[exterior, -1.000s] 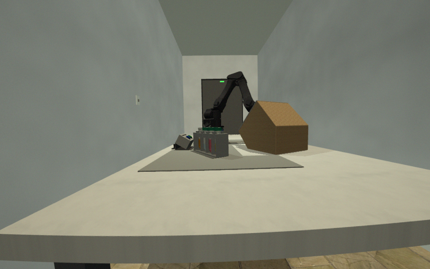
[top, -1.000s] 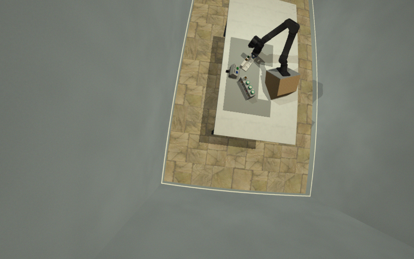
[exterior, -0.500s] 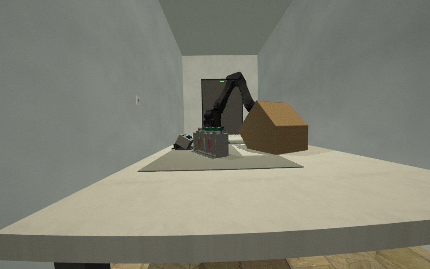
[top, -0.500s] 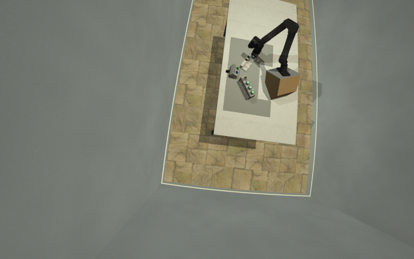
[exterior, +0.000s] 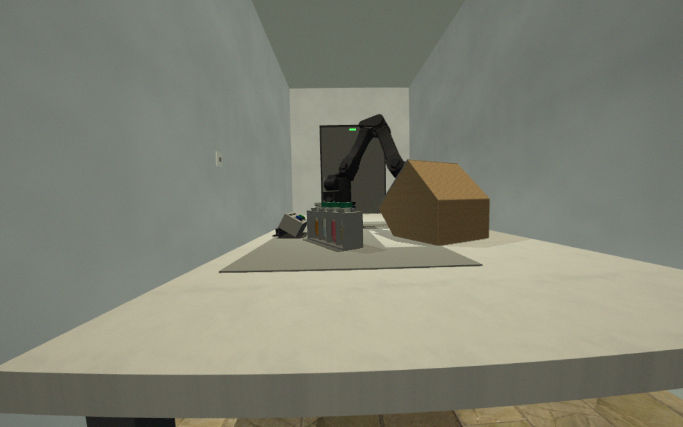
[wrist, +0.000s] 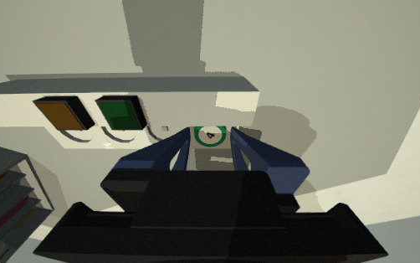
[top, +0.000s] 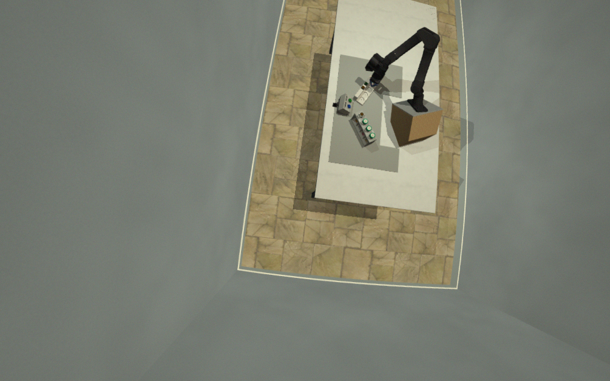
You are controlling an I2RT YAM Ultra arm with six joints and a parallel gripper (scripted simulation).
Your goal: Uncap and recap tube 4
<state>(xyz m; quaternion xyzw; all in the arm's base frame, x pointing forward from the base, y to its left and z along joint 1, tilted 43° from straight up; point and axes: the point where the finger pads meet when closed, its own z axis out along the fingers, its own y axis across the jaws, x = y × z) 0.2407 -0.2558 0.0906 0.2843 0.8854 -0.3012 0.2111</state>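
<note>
Right now my hand is 20 cm short of the green ready key, 16 cm to the right of it and 4 cm below it. The rest, counted from my hand: blue cycle key (22 cm ahead, 20 cm to the left, 4 cm above).
</note>
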